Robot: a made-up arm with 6 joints. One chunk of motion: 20 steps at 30 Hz.
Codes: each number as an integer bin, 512 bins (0 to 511) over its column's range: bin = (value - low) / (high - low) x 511, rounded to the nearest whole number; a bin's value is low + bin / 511 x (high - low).
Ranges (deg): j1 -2..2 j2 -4..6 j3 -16..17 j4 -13..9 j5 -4..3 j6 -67..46
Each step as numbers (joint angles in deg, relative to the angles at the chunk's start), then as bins.
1 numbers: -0.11 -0.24 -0.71 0.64 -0.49 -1.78
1 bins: 241 192 237 317 256 295
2 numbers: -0.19 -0.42 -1.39 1.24 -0.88 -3.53
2 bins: 231 183 226 331 228 287
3 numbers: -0.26 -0.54 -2.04 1.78 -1.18 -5.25
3 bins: 222 177 216 343 206 279
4 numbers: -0.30 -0.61 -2.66 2.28 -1.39 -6.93
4 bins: 217 173 207 355 191 272
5 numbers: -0.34 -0.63 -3.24 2.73 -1.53 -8.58
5 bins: 212 172 198 365 180 264
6 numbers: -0.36 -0.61 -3.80 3.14 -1.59 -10.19
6 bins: 210 173 189 375 176 257
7 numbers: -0.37 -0.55 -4.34 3.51 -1.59 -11.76
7 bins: 208 176 181 383 176 250
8 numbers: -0.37 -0.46 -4.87 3.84 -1.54 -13.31
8 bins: 208 181 172 391 180 243
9 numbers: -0.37 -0.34 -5.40 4.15 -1.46 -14.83
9 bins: 208 187 164 398 185 236
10 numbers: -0.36 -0.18 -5.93 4.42 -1.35 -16.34
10 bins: 210 195 156 405 193 229
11 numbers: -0.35 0.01 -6.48 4.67 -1.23 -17.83
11 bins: 211 205 147 410 202 222
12 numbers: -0.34 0.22 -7.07 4.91 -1.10 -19.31
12 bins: 212 216 138 416 212 216
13 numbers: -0.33 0.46 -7.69 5.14 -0.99 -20.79
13 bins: 213 228 129 421 220 209
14 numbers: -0.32 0.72 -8.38 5.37 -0.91 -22.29
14 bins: 215 241 118 427 226 202
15 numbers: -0.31 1.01 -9.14 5.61 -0.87 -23.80
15 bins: 216 256 106 432 228 195
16 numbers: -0.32 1.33 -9.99 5.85 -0.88 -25.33
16 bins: 215 272 93 438 228 188
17 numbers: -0.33 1.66 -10.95 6.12 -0.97 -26.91
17 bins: 213 289 78 444 221 181
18 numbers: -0.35 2.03 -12.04 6.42 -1.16 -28.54
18 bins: 211 308 61 451 207 174
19 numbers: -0.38 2.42 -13.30 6.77 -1.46 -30.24
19 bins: 207 328 42 459 185 166
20 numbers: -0.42 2.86 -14.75 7.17 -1.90 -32.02
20 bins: 202 351 19 468 153 158
